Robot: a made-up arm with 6 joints. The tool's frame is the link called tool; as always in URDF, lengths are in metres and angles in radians.
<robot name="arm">
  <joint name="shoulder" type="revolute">
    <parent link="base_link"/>
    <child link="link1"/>
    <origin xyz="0 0 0.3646"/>
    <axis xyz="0 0 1"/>
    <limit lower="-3.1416" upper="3.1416" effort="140" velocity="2.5"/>
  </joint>
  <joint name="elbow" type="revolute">
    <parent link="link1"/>
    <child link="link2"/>
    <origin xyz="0.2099 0 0"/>
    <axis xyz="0 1 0"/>
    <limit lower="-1.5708" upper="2.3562" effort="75" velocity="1.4"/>
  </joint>
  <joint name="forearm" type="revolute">
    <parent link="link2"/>
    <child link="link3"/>
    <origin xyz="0 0 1.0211"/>
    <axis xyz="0 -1 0"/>
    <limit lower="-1.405" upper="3.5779" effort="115" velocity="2.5"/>
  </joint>
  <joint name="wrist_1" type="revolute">
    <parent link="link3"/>
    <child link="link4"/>
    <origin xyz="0 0 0.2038"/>
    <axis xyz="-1 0 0"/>
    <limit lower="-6.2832" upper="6.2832" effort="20" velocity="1.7"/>
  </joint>
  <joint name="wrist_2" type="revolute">
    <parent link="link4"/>
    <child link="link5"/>
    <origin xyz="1.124 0 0"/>
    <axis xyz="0 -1 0"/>
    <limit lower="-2.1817" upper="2.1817" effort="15" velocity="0.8"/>
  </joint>
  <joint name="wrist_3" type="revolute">
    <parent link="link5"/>
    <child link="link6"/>
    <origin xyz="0.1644 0 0"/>
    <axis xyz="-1 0 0"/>
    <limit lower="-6.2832" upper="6.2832" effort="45" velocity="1.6"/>
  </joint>
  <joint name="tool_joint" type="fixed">
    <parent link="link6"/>
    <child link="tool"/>
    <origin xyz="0 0 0"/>
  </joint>
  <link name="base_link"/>
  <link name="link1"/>
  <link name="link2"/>
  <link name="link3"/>
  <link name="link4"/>
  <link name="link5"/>
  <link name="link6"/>
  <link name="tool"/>
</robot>
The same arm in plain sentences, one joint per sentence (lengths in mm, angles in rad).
The arm has six revolute joints in a row. What follows holds with every joint at zero, and every direction is one of the base frame's.
Joint 1 sits 364.6 mm along +z from the base frame's origin and turns about +z, from -3.1416 to 3.1416 rad.
Joint 2 sits 209.9 mm along +x from joint 1 and turns about +y, from -1.5708 to 2.3562 rad.
Joint 3 sits 1021.1 mm along +z from joint 2 and turns about -y, from -1.4050 to 3.5779 rad.
Joint 4 sits 203.8 mm along +z from joint 3 and turns about -x, from -6.2832 to 6.2832 rad.
Joint 5 sits 1124.0 mm along +x from joint 4 and turns about -y, from -2.1817 to 2.1817 rad.
Joint 6 sits 164.4 mm along +x from joint 5 and turns about -x, from -6.2832 to 6.2832 rad.
The tool frame, which is the frame that the pose is given for, sits at the same point as joint 6; its axes are parallel to the base frame's.

